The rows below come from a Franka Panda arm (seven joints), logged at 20 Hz.
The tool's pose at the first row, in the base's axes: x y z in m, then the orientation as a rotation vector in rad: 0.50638 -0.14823 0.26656 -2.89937 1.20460 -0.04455
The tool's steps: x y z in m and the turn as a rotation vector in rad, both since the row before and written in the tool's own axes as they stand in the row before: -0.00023 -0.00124 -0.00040 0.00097 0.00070 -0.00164; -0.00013 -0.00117 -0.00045 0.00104 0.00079 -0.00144; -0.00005 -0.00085 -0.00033 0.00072 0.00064 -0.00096; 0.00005 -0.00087 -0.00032 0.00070 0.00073 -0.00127; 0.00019 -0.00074 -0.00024 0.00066 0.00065 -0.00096; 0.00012 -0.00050 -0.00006 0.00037 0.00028 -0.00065; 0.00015 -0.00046 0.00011 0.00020 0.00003 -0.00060; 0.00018 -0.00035 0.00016 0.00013 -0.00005 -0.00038; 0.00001 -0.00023 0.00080 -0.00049 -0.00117 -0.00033; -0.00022 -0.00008 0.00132 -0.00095 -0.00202 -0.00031; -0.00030 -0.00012 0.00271 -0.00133 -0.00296 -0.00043; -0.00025 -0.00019 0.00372 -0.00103 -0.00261 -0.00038; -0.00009 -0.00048 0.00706 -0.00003 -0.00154 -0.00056; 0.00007 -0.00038 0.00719 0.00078 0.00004 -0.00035; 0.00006 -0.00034 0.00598 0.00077 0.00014 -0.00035
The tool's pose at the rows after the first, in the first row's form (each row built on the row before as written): 0.50709 -0.14719 0.26697 -2.89978 1.20197 -0.04614; 0.50781 -0.14627 0.26743 -2.90004 1.19962 -0.04790; 0.50837 -0.14563 0.26777 -2.90022 1.19806 -0.04926; 0.50901 -0.14505 0.26810 -2.90064 1.19607 -0.05074; 0.50966 -0.14466 0.26836 -2.90088 1.19453 -0.05207; 0.51010 -0.14439 0.26843 -2.90105 1.19349 -0.05270; 0.51053 -0.14417 0.26833 -2.90126 1.19255 -0.05286; 0.51091 -0.14405 0.26818 -2.90136 1.19194 -0.05286; 0.51111 -0.14390 0.26738 -2.90160 1.19148 -0.05087; 0.51105 -0.14370 0.26606 -2.90194 1.19109 -0.04738; 0.51100 -0.14342 0.26335 -2.90237 1.19053 -0.04230; 0.51105 -0.14313 0.25963 -2.90262 1.18998 -0.03790; 0.51149 -0.14276 0.25258 -2.90247 1.18895 -0.03564; 0.51197 -0.14257 0.24540 -2.90203 1.18816 -0.03615; 0.51239 -0.14239 0.23943 -2.90163 1.18739 -0.03680
